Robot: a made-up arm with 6 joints.
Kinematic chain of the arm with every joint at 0, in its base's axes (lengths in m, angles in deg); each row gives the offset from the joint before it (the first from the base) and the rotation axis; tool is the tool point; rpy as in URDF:
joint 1: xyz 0 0 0.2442 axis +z
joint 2: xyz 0 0 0 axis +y
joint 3: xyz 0.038 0 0.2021 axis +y
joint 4: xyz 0.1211 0 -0.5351 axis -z
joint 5: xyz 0 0 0 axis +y
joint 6: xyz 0.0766 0 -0.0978 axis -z
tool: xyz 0 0 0 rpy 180 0 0
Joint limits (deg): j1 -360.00..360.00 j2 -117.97..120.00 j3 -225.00..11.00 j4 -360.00..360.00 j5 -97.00..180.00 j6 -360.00..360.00
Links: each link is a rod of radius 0.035 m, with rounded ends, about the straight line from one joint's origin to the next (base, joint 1, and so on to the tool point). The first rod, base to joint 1, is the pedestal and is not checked.
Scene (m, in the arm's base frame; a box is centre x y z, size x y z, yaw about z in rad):
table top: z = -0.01
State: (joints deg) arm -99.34 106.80 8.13 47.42 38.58 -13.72
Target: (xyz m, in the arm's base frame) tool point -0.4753 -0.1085 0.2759
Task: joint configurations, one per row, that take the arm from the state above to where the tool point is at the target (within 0.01 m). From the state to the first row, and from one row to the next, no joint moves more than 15 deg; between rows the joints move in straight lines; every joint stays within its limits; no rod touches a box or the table.
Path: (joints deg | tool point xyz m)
1: -85.76 108.00 7.06 47.92 36.26 -13.72 | -0.0376 0.4676 0.3128
2: -72.18 109.19 6.00 48.43 33.93 -13.72 | -0.1508 0.4473 0.3074
3: -58.59 110.39 4.93 48.93 31.61 -13.72 | -0.2564 0.3997 0.3020
4: -45.01 111.58 3.87 49.43 29.29 -13.72 | -0.3477 0.3275 0.2968
5: -31.43 112.78 2.80 49.93 26.96 -13.72 | -0.4191 0.2346 0.2915
6: -17.85 113.97 1.73 50.44 24.64 -13.72 | -0.4659 0.1267 0.2861
7: -4.27 115.17 0.67 50.94 22.31 -13.72 | -0.4851 0.0099 0.2811
8: 9.31 116.36 -0.40 51.44 19.99 -13.72 | -0.4753 -0.1085 0.2759

